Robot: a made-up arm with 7 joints.
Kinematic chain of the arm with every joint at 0, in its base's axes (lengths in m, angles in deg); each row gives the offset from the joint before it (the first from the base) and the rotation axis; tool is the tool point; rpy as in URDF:
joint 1: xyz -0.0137 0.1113 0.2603 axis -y
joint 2: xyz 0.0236 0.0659 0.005 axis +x
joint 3: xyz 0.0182 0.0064 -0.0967 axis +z
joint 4: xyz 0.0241 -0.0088 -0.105 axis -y
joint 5: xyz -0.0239 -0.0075 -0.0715 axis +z
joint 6: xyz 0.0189 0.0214 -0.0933 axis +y
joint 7: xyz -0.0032 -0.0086 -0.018 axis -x
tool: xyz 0.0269 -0.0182 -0.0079 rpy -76 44.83 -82.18
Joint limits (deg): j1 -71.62..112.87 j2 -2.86..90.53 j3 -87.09..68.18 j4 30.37..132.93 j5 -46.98..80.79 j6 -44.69..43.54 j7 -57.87..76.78
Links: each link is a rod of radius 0.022 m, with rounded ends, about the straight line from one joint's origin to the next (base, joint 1, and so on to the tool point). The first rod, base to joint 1, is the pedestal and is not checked.
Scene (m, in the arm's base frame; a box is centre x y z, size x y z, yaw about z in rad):
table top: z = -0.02
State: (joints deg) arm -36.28 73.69 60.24 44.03 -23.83 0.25 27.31
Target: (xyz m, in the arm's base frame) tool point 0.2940 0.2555 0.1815
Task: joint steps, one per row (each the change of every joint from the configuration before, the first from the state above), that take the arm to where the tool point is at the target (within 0.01 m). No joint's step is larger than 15 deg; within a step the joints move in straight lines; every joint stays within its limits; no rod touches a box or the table.
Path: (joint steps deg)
1: 14.90 -13.06 -12.56 9.63 -0.95 -0.69 -0.60
2: 14.90 -13.07 -12.55 9.64 -0.94 -0.68 -0.60
3: 14.90 -13.06 -12.56 9.63 -0.95 -0.69 -0.59
4: 14.90 -13.07 -12.56 9.63 -0.95 -0.68 -0.60

